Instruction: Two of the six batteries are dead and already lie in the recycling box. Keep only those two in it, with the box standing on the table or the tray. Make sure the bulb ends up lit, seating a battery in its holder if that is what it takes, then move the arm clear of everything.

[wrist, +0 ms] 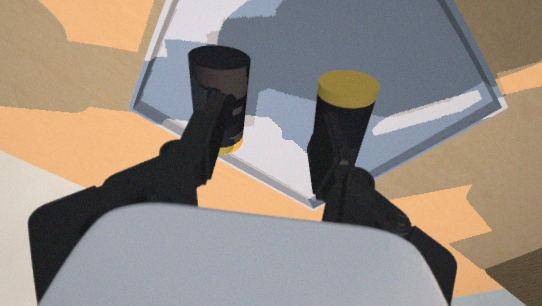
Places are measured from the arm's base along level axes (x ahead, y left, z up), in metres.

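Pixels of known places: gripper, between the fingertips: (270, 121).
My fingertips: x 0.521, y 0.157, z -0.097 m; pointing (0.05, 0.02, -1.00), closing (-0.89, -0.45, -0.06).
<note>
For each thing: its top centre in the pictures, then the offset to it from my fingertips. "*": a spot on its surface instead. Level surfaces: height alone.
- shallow blue-grey walled container, a spot on its surface: (270, 183) * 0.055 m back, 0.075 m left, 0.025 m down
- left battery, centre of its top: (212, 118) 0.028 m ahead, 0.020 m left, 0.002 m up
- right battery, centre of its top: (343, 142) 0.042 m back, 0.019 m right, 0.003 m up
- orange-tan surface, height of its surface: 0.035 m down
Two dark batteries stand upright inside a shallow blue-grey walled container (270, 183); whether this is the recycling box or the tray I cannot tell. The left battery (220, 77) has a black top and a yellow band at its base. The right battery (348, 90) has a yellow top. My gripper (270, 121) is partly open with nothing between its fingers. The left finger overlaps the left battery in view and the right finger covers the lower part of the right battery; contact is unclear. The bulb, holder and other batteries do not show.
An orange-tan surface (95, 135) with shadows lies around the container. A whitish area (30, 170) is at the lower left. A dark brown ribbed surface (520, 272) and a pale blue edge (500, 299) show at the lower right. The container's walls rise close around the batteries.
</note>
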